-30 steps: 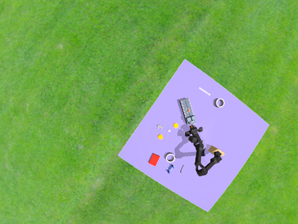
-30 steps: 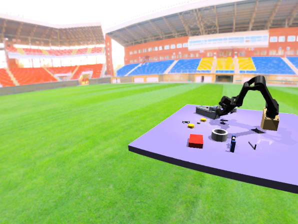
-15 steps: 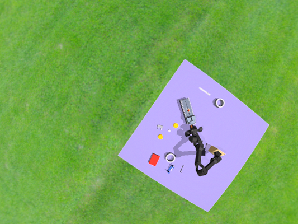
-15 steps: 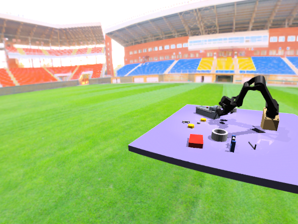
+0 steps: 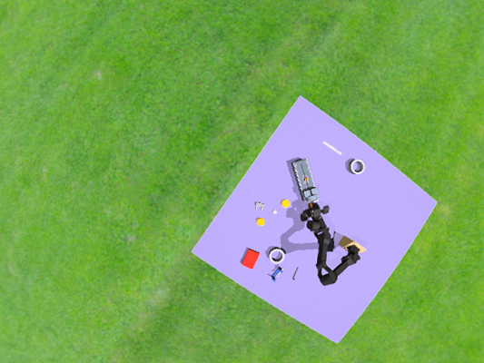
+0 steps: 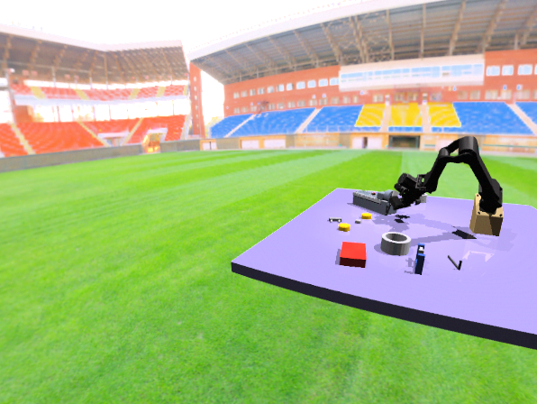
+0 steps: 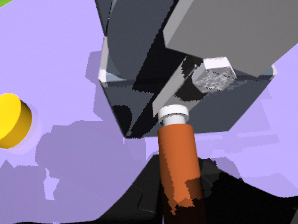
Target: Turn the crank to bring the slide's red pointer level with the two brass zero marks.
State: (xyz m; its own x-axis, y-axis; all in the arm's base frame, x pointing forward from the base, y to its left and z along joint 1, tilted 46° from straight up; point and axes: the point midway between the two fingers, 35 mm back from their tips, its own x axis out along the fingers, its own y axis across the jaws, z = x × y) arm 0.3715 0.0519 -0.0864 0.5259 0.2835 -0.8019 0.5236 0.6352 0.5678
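My gripper tip is 30 mm below the brown crank handle, 20 mm past it and 10 mm to the right of it. Also, from my gripper tip: red pointer (130 mm ahead, 100 mm to the right, 50 mm above); white bar (390 mm to the right, 110 mm ahead, 30 mm below); small grey bracket (230 mm ahead, 220 mm to the left, 30 mm below).
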